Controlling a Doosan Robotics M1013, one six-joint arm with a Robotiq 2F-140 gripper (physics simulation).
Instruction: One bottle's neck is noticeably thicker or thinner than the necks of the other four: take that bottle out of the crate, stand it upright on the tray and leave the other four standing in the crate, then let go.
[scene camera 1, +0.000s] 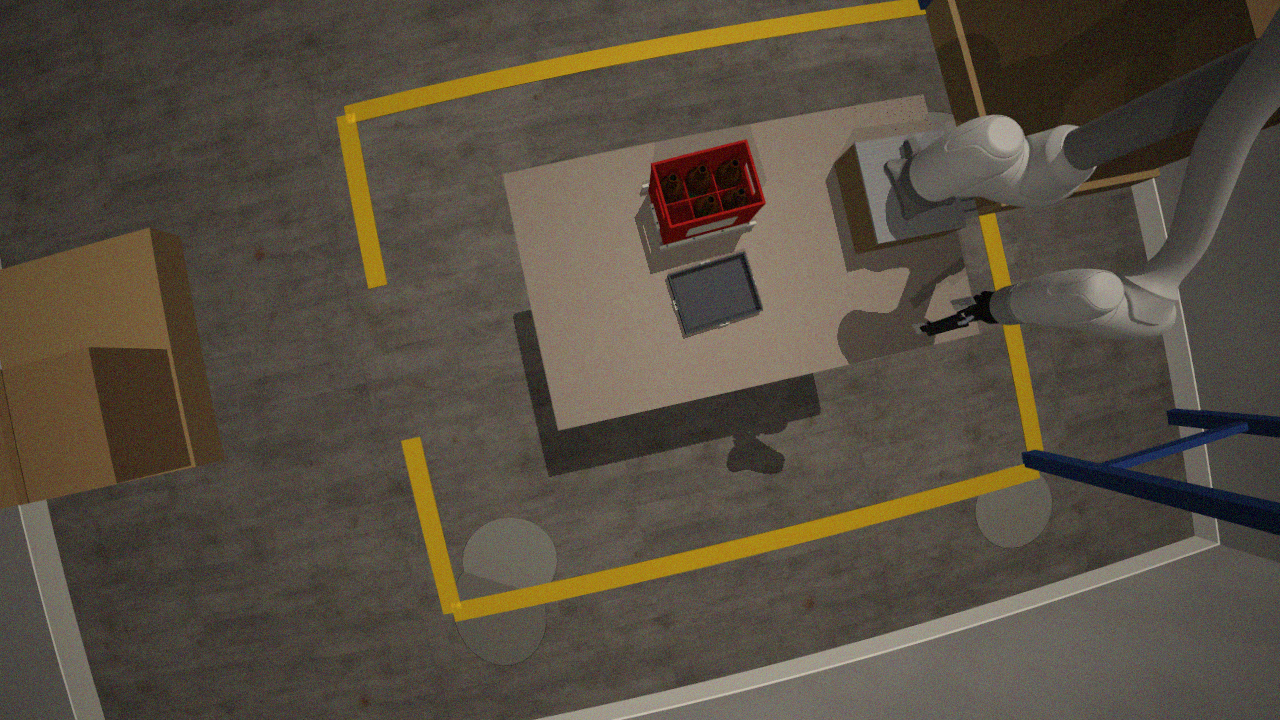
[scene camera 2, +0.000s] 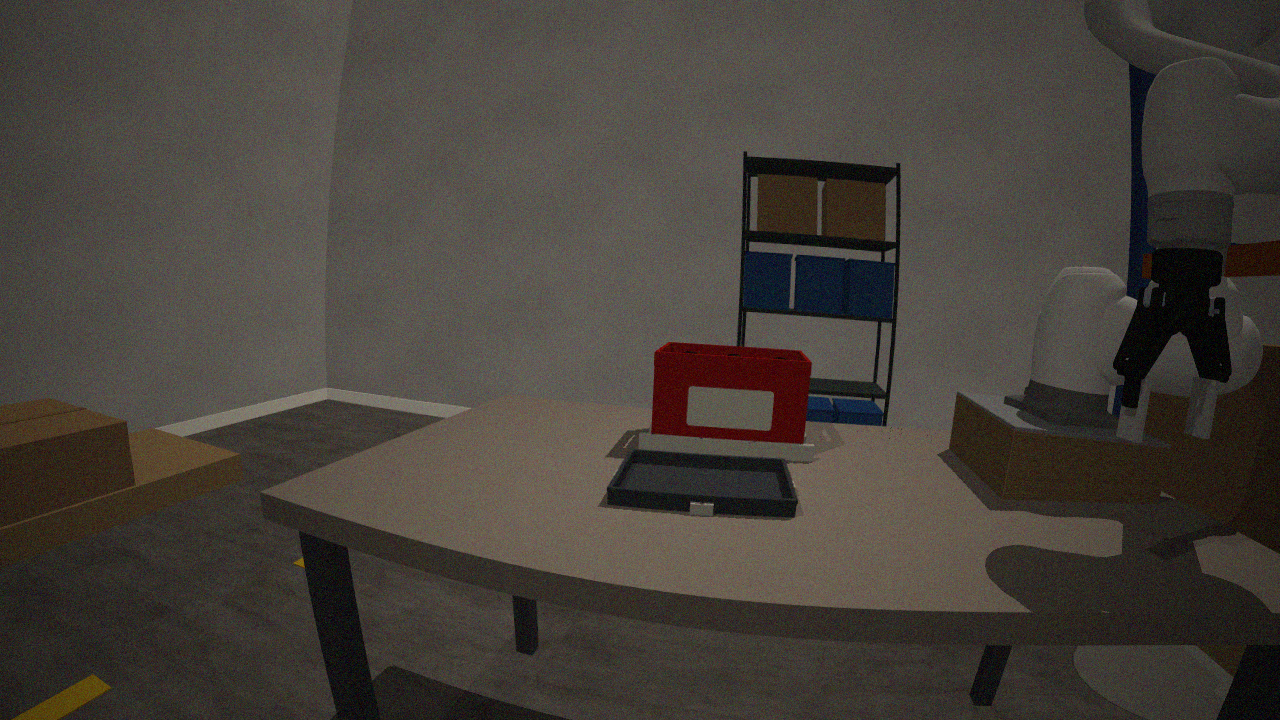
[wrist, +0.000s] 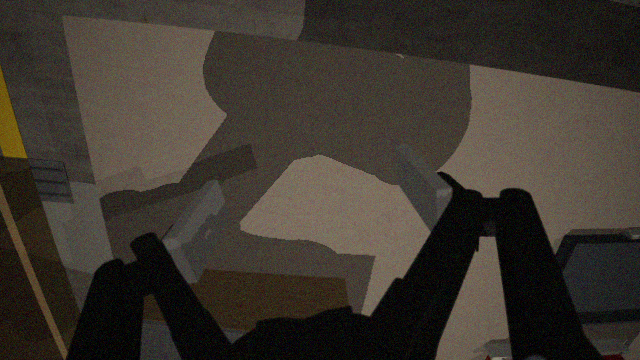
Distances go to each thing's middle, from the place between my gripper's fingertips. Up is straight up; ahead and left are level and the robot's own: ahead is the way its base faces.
Scene:
Right now the pale rail (scene camera 2: 790, 451) is 49 cm ahead of my hand, 47 cm to the right of it and 15 cm below it.

